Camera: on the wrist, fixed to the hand. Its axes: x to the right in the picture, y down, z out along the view.
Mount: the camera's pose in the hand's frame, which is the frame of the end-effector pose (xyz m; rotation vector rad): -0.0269 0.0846 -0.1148 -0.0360 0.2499 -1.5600
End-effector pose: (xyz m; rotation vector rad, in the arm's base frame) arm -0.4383 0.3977 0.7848 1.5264 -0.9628 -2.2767
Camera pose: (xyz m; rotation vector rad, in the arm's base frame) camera -0.3382 0.3033 0.8309 -1.7152 -0.4019 1.4481
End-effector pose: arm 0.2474 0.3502 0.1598 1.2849 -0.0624 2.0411
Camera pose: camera 0.1161 0.3178 0.1071 0.5812 0.7660 0.7715
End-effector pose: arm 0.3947 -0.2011 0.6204 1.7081 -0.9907 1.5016
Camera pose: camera 0.2626 -0.1423 0.6083 1.4659 0.4891 0.5437
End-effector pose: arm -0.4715 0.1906 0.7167 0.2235 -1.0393 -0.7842
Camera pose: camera -0.3423 0.2476 0.6830 1.1356 -0.4449 -2.0823
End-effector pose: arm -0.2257 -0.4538 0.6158 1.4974 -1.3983 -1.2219
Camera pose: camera -0.1385 -0.4487 0.7317 -2.6336 -0.2349 1.6838
